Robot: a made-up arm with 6 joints. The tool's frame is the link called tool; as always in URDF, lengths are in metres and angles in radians.
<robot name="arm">
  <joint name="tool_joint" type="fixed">
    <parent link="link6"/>
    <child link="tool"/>
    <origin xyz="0 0 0" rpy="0 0 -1.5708"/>
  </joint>
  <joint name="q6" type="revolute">
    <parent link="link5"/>
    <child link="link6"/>
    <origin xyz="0 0.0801 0" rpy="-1.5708 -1.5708 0"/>
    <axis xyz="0 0 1"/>
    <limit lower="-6.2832" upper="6.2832" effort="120" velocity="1"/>
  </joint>
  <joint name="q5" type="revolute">
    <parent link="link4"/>
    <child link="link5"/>
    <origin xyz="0 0 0" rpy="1.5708 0 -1.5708"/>
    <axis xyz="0 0 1"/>
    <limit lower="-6.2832" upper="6.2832" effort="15" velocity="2.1"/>
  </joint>
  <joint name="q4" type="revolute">
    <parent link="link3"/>
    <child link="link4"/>
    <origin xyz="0 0.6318 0" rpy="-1.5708 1.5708 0"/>
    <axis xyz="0 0 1"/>
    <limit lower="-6.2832" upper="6.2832" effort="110" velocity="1.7"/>
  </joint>
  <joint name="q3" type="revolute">
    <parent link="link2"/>
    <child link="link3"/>
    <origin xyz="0 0.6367 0" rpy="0 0 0"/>
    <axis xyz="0 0 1"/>
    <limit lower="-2.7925" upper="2.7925" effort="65" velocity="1.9"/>
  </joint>
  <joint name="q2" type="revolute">
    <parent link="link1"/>
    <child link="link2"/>
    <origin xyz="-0.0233 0 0" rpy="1.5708 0 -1.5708"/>
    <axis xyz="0 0 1"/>
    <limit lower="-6.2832" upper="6.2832" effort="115" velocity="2.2"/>
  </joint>
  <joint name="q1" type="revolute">
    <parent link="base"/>
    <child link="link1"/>
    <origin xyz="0 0 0.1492" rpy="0 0 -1.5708"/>
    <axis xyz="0 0 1"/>
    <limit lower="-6.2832" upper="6.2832" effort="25" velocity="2.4"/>
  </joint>
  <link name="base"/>
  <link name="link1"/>
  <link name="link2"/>
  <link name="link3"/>
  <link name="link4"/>
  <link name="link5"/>
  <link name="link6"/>
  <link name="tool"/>
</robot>
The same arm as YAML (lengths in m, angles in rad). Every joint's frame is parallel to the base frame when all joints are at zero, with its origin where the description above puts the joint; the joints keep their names.
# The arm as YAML. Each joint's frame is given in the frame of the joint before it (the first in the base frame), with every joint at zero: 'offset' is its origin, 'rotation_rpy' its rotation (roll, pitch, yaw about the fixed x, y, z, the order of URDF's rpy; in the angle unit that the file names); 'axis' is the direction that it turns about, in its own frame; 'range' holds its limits. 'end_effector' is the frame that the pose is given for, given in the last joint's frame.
length_unit: m
angle_unit: rad
chain:
  - id: q1
    offset: [0.0, 0.0, 0.1492]
    rotation_rpy: [0.0, 0.0, 0.0]
    axis: "+z"
    range: [-6.2832, 6.2832]
  - id: q2
    offset: [0.0, 0.0233, 0.0]
    rotation_rpy: [0.0, 0.0, 0.0]
    axis: "+y"
    range: [-6.2832, 6.2832]
  - id: q3
    offset: [0.0, 0.0, 0.6367]
    rotation_rpy: [0.0, 0.0, 0.0]
    axis: "+y"
    range: [-2.7925, 2.7925]
  - id: q4
    offset: [0.0, 0.0, 0.6318]
    rotation_rpy: [0.0, 0.0, 0.0]
    axis: "+z"
    range: [-6.2832, 6.2832]
  - id: q5
    offset: [0.0, 0.0, 0.0]
    rotation_rpy: [0.0, 0.0, 0.0]
    axis: "+y"
    range: [-6.2832, 6.2832]
  - id: q6
    offset: [0.0, 0.0, 0.0801]
    rotation_rpy: [0.0, 0.0, 0.0]
    axis: "+z"
    range: [-6.2832, 6.2832]
end_effector:
  offset: [0.0, 0.0, 0.0]
  rotation_rpy: [0.0, 0.0, 0.0]

